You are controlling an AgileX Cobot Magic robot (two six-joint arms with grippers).
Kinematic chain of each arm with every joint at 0, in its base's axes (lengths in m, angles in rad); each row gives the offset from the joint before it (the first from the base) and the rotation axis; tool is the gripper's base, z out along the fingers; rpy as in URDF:
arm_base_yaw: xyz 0 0 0.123 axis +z
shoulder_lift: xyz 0 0 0 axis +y
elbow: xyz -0.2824 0 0.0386 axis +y
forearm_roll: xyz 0.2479 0 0.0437 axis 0.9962 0 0.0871
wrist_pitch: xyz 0 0 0 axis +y
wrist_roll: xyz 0.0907 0 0.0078 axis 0.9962 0 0.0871
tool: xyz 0 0 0 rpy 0 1.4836 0
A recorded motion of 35 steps. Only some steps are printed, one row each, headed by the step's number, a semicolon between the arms.
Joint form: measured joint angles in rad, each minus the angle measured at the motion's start. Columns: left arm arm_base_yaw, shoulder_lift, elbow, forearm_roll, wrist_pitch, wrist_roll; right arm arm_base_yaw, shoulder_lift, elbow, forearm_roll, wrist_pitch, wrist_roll.
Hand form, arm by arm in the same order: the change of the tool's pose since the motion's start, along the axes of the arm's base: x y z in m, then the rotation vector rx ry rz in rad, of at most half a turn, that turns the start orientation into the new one. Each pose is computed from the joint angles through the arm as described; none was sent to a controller.
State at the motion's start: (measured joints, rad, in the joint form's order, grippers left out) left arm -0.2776 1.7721 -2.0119 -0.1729 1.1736 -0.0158; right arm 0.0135 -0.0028 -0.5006 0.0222 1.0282 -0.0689
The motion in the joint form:
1: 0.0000 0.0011 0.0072 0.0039 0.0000 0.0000; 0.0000 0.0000 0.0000 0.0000 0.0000 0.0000
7: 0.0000 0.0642 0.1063 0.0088 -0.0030 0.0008; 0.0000 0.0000 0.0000 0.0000 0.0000 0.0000
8: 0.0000 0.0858 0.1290 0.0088 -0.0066 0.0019; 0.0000 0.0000 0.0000 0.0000 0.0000 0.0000
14: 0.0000 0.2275 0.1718 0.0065 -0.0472 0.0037; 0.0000 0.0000 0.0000 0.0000 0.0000 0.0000
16: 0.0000 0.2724 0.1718 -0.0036 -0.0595 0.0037; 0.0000 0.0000 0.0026 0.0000 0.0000 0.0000
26: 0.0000 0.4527 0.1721 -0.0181 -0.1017 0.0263; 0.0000 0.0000 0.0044 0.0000 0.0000 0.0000
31: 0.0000 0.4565 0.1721 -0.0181 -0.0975 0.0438; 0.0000 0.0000 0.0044 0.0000 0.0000 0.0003
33: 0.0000 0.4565 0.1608 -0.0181 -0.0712 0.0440; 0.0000 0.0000 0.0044 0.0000 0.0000 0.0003
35: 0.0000 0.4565 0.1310 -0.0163 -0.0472 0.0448; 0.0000 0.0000 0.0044 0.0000 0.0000 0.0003
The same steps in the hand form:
1: 0.0007 0.0001 -0.0026 0.0058 0.0070 0.0012; 0.0000 0.0000 0.0000 0.0000 0.0000 0.0000
7: 0.0184 -0.0045 -0.0563 0.0544 0.1586 0.0020; 0.0000 0.0000 0.0000 0.0000 0.0000 0.0000
8: 0.0232 -0.0058 -0.0716 0.0661 0.1974 0.0015; 0.0000 0.0000 0.0000 0.0000 0.0000 0.0000
14: 0.0510 -0.0137 -0.1424 0.1036 0.3367 0.0056; 0.0000 0.0000 0.0000 0.0000 0.0000 0.0000
16: 0.0583 -0.0165 -0.1617 0.1028 0.3710 0.0068; 0.0003 0.0000 -0.0007 0.0000 0.0026 0.0000
26: 0.0792 -0.0233 -0.2430 0.1362 0.5024 -0.0051; 0.0005 0.0000 -0.0012 -0.0001 0.0044 0.0000
31: 0.0790 -0.0233 -0.2449 0.1451 0.5051 -0.0215; 0.0005 0.0000 -0.0012 0.0002 0.0044 -0.0001
33: 0.0783 -0.0233 -0.2423 0.1488 0.5191 -0.0267; 0.0005 0.0000 -0.0012 0.0002 0.0044 -0.0001
35: 0.0800 -0.0239 -0.2348 0.1492 0.5124 -0.0320; 0.0005 0.0000 -0.0012 0.0002 0.0044 -0.0001

